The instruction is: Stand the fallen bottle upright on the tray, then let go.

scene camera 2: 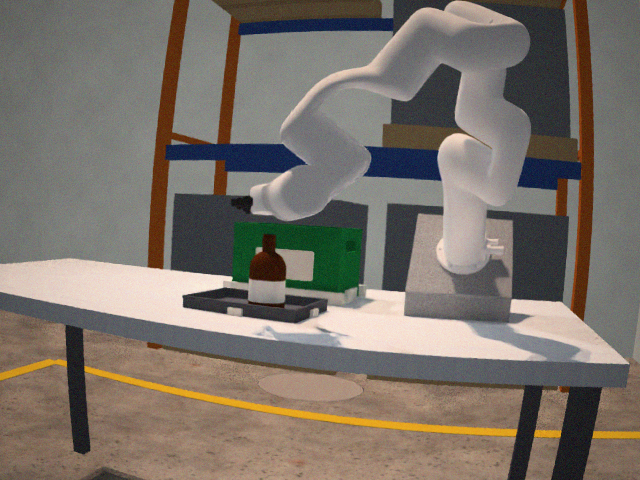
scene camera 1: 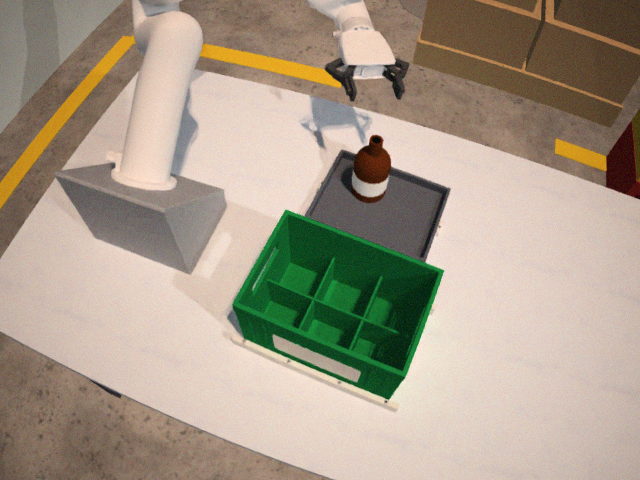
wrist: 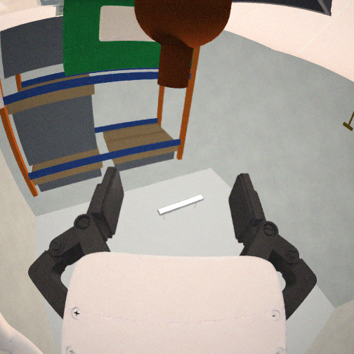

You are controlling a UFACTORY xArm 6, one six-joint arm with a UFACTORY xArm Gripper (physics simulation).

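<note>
My gripper visible, wrist view included. Brown bottle, pale strip in sight.
</note>
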